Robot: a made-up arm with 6 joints.
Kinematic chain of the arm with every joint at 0, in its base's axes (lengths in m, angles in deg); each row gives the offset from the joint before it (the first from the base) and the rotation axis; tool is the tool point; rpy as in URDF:
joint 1: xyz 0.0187 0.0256 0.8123 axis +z
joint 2: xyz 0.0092 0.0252 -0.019 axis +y
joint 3: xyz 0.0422 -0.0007 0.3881 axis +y
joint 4: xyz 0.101 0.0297 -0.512 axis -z
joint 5: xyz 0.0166 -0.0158 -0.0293 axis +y
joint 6: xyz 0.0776 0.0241 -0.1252 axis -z
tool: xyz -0.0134 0.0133 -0.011 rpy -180 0 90
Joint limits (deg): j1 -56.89..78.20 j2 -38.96..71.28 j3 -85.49..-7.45 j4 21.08..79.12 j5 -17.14..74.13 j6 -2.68..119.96
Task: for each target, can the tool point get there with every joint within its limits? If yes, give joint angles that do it. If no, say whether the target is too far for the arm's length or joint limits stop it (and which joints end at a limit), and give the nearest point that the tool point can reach.
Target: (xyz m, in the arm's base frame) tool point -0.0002 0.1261 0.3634
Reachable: yes | joints 15.72 57.71 -18.21 69.26 51.15 45.68
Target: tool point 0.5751 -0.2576 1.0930
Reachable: yes | joints -28.83 -20.73 -52.33 69.54 25.37 104.53
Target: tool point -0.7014 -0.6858 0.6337
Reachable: no: joint limits stop it (at a limit: joint 2, joint 3, joint 5, joint 6) | nearest point -0.1434 -0.1346 0.5450 | short by 0.789 m
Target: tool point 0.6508 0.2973 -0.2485
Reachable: no: too far | nearest point 0.5471 0.2527 0.1807 | short by 0.444 m
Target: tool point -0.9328 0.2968 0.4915
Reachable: no: joint limits stop it (at a limit: joint 2, joint 3, joint 5, joint 6) | nearest point -0.2009 0.0882 0.5295 | short by 0.762 m
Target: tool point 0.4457 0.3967 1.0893
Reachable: yes | joints 40.90 -29.50 -44.11 69.55 17.89 102.55
